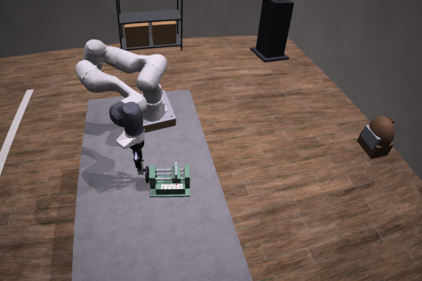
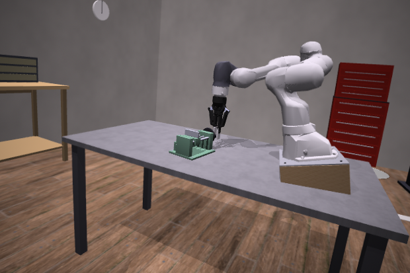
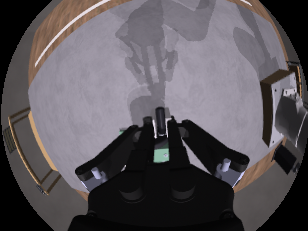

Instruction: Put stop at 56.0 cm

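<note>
Right now the black handwheel is 10 mm ahead of my hand, 20 mm to the left of it and 20 mm below it. The rest, counted from my hand: stop carriage 90 mm ahead, 160 mm to the left.
</note>
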